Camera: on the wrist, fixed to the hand. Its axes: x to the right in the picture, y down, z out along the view.
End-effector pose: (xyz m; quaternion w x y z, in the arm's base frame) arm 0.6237 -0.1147 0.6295 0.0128 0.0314 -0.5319 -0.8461
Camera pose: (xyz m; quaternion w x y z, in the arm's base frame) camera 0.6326 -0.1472 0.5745 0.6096 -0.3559 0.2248 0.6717
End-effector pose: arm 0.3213 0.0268 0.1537 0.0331 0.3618 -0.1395 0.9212
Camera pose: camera 0.2954 0.0762 0.1212 0.7191 0.3873 0.0256 0.5764
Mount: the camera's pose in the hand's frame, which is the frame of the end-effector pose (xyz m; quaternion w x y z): -0.0049 -0.0356 -0.0536 0.6913 -0.1434 -0.0471 -0.7066
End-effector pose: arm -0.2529 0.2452 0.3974 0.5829 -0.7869 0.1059 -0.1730
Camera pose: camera -0.2799 0.2104 0.4446 0.1729 -0.7105 -0.4854 -0.4792
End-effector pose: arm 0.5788 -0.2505 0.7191 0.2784 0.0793 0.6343 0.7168
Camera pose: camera 0.5685 -0.2979 0.6765 0.7402 -0.3996 0.3786 0.3861
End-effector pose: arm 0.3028 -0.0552 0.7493 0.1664 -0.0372 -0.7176 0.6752
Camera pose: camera 0.3290 -0.0083 0.7851 0.5530 0.4893 -0.6271 0.2481
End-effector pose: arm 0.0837 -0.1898 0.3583 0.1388 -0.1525 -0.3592 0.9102
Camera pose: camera 0.1135 -0.1338 0.3467 0.7003 0.1714 -0.4931 0.4868
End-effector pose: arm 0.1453 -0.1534 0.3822 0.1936 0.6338 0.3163 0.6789
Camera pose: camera 0.0883 -0.1407 0.3547 0.7193 0.2189 0.5600 0.3480
